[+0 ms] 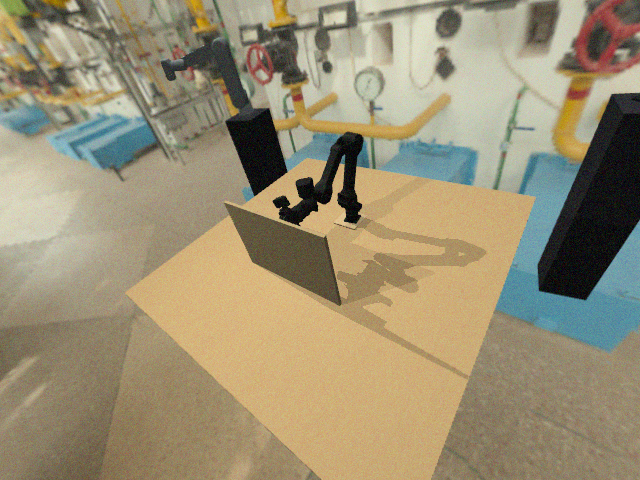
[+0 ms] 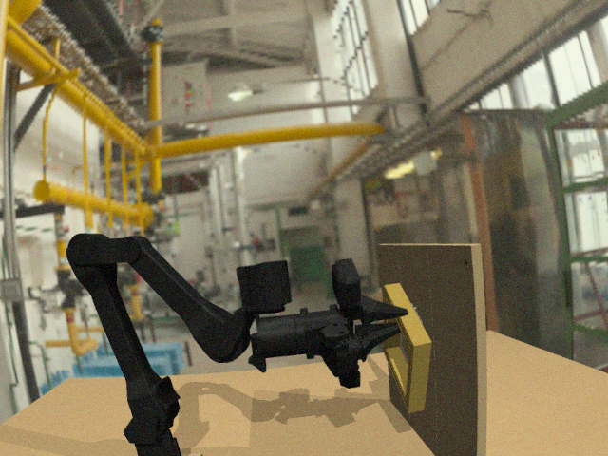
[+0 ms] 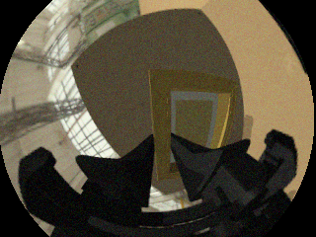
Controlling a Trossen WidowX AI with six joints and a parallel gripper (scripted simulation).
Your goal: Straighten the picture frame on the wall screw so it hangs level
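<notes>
Now: gripper tip 50 mm above the yellow picture frame, 20 mm to the right of it and 10 mm short of it. Round my gripper tip: tan wall panel: 60 mm below, 30 mm ahead, 20 mm to the left.
</notes>
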